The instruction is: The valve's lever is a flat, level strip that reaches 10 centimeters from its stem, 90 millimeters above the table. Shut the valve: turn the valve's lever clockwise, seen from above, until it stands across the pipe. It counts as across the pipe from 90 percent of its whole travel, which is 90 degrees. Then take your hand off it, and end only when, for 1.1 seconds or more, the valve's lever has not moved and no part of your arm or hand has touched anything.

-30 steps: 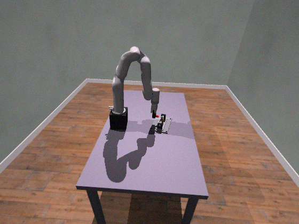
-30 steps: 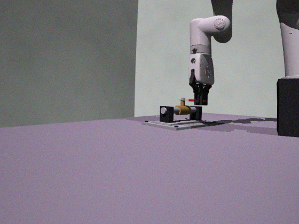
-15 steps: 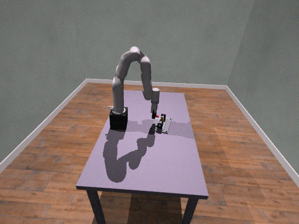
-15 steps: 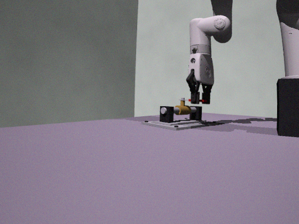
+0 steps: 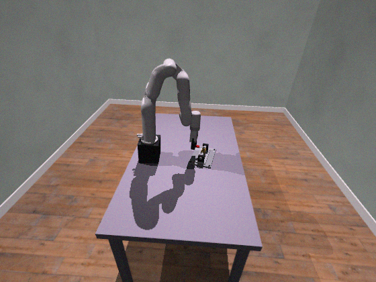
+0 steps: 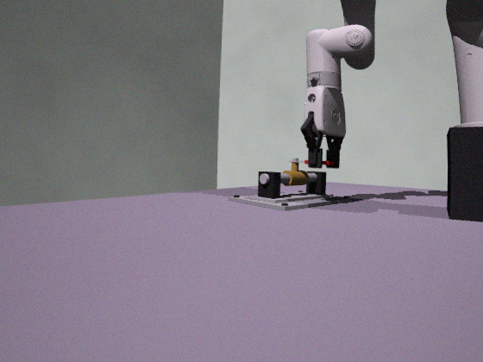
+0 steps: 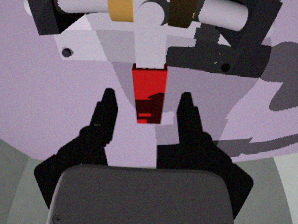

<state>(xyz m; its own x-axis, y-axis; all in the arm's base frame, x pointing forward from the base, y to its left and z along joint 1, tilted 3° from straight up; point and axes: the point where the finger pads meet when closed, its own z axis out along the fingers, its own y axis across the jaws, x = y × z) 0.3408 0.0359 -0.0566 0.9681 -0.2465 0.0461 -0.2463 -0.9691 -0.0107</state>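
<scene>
My gripper is now 4 cm short of the red lever and 1 cm to the left of it.
</scene>
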